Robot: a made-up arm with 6 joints.
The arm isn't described. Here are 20 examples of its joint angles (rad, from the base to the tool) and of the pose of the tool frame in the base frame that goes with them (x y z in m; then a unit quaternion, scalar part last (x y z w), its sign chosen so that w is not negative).
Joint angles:
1: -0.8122 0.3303 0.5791 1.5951 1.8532 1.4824
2: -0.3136 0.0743 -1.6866 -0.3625 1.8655 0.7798
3: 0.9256 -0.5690 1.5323 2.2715 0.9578 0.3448
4: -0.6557 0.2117 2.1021 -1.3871 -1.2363 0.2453
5: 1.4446 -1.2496 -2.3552 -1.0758 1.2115 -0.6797
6: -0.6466 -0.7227 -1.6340 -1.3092 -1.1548 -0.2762
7: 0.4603 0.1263 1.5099 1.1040 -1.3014 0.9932
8: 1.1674 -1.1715 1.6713 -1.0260 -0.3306 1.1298
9: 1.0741 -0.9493 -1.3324 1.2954 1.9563 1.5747
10: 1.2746 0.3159 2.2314 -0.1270 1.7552 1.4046
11: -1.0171 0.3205 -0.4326 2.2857 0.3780 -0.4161
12: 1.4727 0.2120 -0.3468 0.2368 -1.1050 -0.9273
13: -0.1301 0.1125 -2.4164 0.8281 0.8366 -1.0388
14: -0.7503 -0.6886 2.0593 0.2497 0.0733 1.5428
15: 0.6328 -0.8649 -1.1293 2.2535 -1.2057 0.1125
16: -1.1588 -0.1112 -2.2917 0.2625 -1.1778 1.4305
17: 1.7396 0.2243 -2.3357 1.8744 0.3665 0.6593
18: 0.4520 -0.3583 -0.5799 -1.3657 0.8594 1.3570
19: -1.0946 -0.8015 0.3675 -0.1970 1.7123 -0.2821
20: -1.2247 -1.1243 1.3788 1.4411 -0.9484 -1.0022
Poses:
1: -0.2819 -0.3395 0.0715 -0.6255 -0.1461 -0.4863 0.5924
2: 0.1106 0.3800 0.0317 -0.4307 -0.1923 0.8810 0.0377
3: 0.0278 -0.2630 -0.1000 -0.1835 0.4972 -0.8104 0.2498
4: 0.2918 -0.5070 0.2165 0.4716 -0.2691 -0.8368 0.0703
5: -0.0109 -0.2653 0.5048 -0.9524 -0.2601 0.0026 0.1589
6: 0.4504 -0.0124 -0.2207 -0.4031 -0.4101 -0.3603 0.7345
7: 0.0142 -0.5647 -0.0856 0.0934 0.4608 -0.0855 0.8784
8: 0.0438 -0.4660 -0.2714 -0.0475 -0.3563 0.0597 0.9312
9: 0.1006 0.2823 0.2306 0.7124 0.2868 -0.6120 0.1891
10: 0.1110 -0.6602 0.2434 -0.1021 0.9725 -0.2074 0.0279
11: -0.1791 -0.0597 0.0213 -0.1061 -0.9748 -0.1947 0.0257
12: 0.3314 0.2103 -0.2191 -0.2781 -0.7809 0.4846 0.2793
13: 0.0042 0.1254 0.3798 0.5215 0.3222 0.4136 0.6731
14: -0.1031 -0.2677 0.5385 -0.5220 0.2303 -0.4178 0.7070
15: 0.1901 0.0939 0.0618 0.6639 0.1028 0.7339 0.1003
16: 0.4060 0.2632 0.0635 0.9367 -0.3243 0.0492 0.1228
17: -0.0965 -0.1387 -0.1335 -0.1237 0.4012 0.8636 0.2792
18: 0.4256 0.1040 -0.2117 -0.6817 0.7210 0.1107 0.0566
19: -0.4265 -0.1972 -0.0234 -0.6333 0.0139 -0.7665 0.1059
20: -0.1160 0.0271 0.2155 0.0357 0.9530 -0.2784 0.1143
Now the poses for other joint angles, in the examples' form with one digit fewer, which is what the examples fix.
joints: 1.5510 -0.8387 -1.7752 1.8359 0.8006 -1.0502
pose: -0.112 0.064 0.248 -0.007 -0.334 0.711 0.619
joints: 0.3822 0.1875 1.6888 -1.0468 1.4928 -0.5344
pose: 0.275 -0.559 0.114 -0.308 -0.755 -0.207 0.541
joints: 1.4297 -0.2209 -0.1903 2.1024 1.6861 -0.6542
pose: 0.249 0.059 -0.113 -0.474 0.437 -0.147 0.750
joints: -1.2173 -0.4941 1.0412 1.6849 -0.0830 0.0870
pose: -0.193 -0.131 0.258 0.270 -0.753 0.599 0.038
